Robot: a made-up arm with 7 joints. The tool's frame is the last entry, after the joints.
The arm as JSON. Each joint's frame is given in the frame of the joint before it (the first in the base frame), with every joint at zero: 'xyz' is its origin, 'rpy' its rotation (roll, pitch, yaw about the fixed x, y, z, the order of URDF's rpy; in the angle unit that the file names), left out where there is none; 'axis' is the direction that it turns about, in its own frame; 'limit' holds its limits. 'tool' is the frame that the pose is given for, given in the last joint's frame.
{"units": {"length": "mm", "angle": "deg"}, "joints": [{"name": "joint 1", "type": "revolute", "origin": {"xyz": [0.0, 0.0, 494.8]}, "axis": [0.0, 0.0, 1.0], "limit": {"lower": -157.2, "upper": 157.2}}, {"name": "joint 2", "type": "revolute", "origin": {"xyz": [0.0, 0.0, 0.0]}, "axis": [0.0, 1.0, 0.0], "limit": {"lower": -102.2, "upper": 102.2}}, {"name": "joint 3", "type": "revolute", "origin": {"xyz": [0.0, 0.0, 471.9]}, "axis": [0.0, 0.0, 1.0], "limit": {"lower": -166.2, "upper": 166.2}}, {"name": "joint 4", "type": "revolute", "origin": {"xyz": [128.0, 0.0, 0.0]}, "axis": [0.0, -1.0, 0.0], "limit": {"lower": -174.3, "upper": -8.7}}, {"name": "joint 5", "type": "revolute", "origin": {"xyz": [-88.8, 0.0, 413.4]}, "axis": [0.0, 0.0, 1.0], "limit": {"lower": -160.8, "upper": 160.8}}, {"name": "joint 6", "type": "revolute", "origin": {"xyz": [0.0, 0.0, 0.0]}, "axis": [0.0, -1.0, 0.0], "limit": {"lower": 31.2, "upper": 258.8}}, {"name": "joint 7", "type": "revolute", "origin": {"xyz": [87.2, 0.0, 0.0]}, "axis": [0.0, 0.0, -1.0], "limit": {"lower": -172.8, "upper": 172.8}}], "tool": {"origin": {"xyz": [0.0, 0.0, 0.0], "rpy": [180.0, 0.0, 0.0]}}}
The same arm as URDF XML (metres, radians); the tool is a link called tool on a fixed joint. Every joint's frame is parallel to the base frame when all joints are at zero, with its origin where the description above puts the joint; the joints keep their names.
<robot name="arm">
  <joint name="tool_joint" type="fixed">
    <parent link="link7"/>
    <child link="tool"/>
    <origin xyz="0 0 0" rpy="3.1416 0 0"/>
  </joint>
  <joint name="joint 7" type="revolute">
    <parent link="link6"/>
    <child link="link7"/>
    <origin xyz="0.0872 0 0" rpy="0 0 0"/>
    <axis xyz="0 0 -1"/>
    <limit lower="-3.0159" upper="3.0159"/>
  </joint>
  <joint name="joint 6" type="revolute">
    <parent link="link5"/>
    <child link="link6"/>
    <origin xyz="0 0 0" rpy="0 0 0"/>
    <axis xyz="0 -1 0"/>
    <limit lower="0.5445" upper="4.5169"/>
  </joint>
  <joint name="joint 5" type="revolute">
    <parent link="link4"/>
    <child link="link5"/>
    <origin xyz="-0.0888 0 0.4134" rpy="0 0 0"/>
    <axis xyz="0 0 1"/>
    <limit lower="-2.8065" upper="2.8065"/>
  </joint>
  <joint name="joint 4" type="revolute">
    <parent link="link3"/>
    <child link="link4"/>
    <origin xyz="0.128 0 0" rpy="0 0 0"/>
    <axis xyz="0 -1 0"/>
    <limit lower="-3.0421" upper="-0.1518"/>
  </joint>
  <joint name="joint 3" type="revolute">
    <parent link="link2"/>
    <child link="link3"/>
    <origin xyz="0 0 0.4719" rpy="0 0 0"/>
    <axis xyz="0 0 1"/>
    <limit lower="-2.9007" upper="2.9007"/>
  </joint>
  <joint name="joint 2" type="revolute">
    <parent link="link1"/>
    <child link="link2"/>
    <origin xyz="0 0 0" rpy="0 0 0"/>
    <axis xyz="0 1 0"/>
    <limit lower="-1.7837" upper="1.7837"/>
  </joint>
  <joint name="joint 1" type="revolute">
    <parent link="base_link"/>
    <child link="link1"/>
    <origin xyz="0 0 0.4948" rpy="0 0 0"/>
    <axis xyz="0 0 1"/>
    <limit lower="-2.7437" upper="2.7437"/>
  </joint>
  <link name="base_link"/>
  <link name="link1"/>
  <link name="link2"/>
  <link name="link3"/>
  <link name="link4"/>
  <link name="link5"/>
  <link name="link6"/>
  <link name="link7"/>
  <link name="tool"/>
</robot>

